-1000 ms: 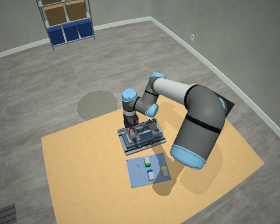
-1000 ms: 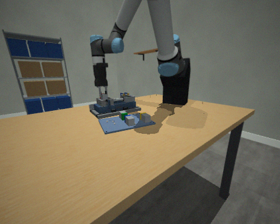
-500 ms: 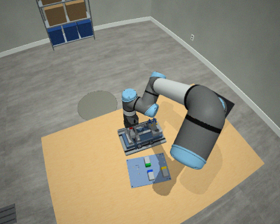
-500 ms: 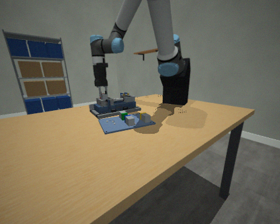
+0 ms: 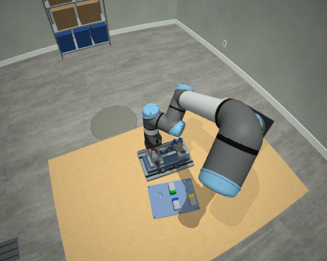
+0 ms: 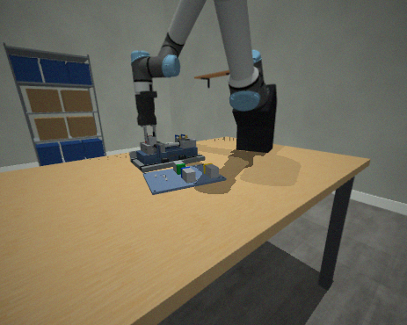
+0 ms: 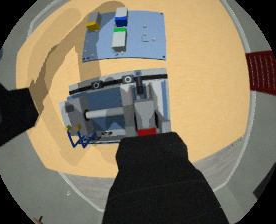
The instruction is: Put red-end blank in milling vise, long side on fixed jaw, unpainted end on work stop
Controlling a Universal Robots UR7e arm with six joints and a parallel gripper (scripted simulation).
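Now: hand 2 cm above the red-ended blank. The rest, counted from my hand: green-ended blank 18 cm to the left, 10 cm below, 8 cm behind; milling vise 9 cm below, 7 cm behind, 1 cm to the right; plate 23 cm to the left, 12 cm below, 8 cm behind.
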